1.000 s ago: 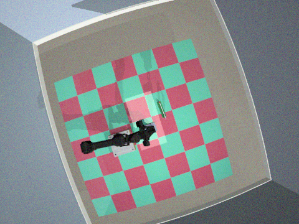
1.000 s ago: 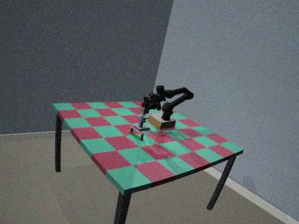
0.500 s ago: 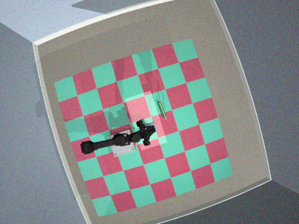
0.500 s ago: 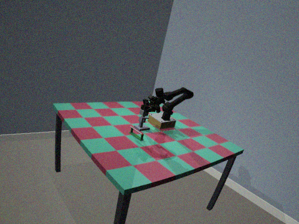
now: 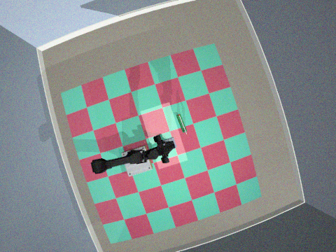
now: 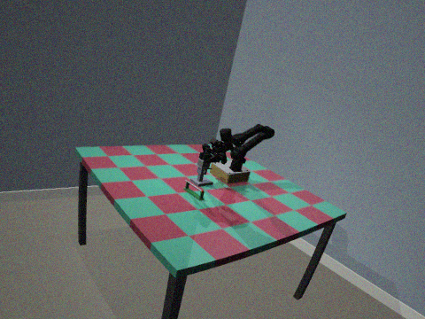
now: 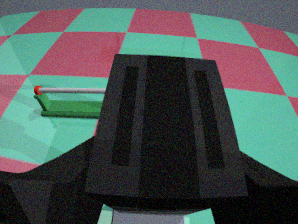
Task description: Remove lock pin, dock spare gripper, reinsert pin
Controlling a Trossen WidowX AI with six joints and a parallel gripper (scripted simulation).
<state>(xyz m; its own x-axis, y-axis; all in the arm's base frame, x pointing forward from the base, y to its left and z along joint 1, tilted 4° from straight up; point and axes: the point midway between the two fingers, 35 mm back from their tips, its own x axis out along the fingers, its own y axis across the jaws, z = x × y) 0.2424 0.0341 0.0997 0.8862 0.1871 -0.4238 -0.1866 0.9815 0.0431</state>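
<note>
Right now my gripper tip is 10 mm past the spare gripper and 10 mm above it. Round my gripper tip: mount (90 mm below, 20 mm behind); cradle (140 mm to the left, 120 mm below, 100 mm ahead).
</note>
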